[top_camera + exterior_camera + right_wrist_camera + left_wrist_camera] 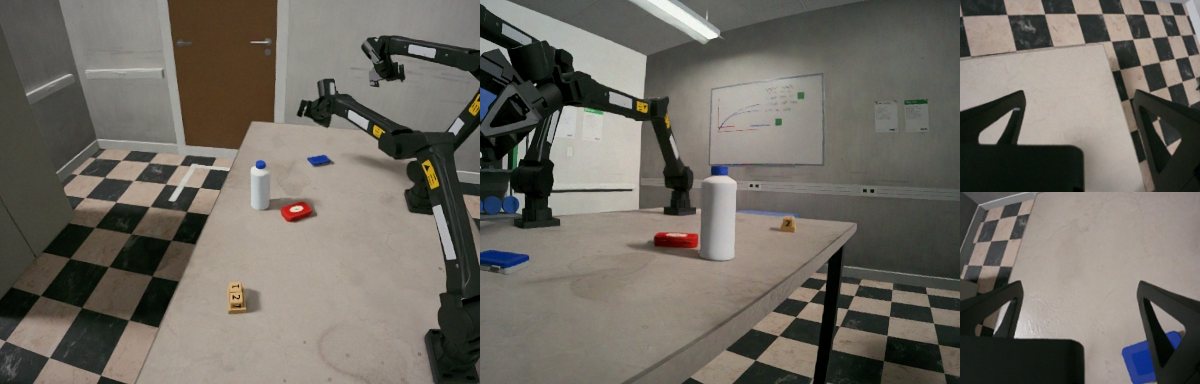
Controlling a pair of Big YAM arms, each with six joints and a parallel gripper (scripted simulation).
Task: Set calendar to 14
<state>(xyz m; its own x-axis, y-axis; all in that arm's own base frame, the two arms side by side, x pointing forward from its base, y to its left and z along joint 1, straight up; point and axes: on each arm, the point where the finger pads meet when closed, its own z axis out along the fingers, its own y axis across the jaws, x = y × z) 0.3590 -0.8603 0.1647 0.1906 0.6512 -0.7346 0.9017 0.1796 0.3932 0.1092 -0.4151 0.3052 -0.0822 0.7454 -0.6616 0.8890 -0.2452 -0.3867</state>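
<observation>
My left hand is 780 mm to the right of the wooden calendar tray, 170 mm above it and 50 mm short of it. From my left hand the other things lie so: bottle: 390 mm to the left, 100 mm below, 100 mm ahead; blue flat box: 170 mm below, 70 mm behind, 40 mm to the left; red flat box: 390 mm to the left, 160 mm below, 20 mm behind.
</observation>
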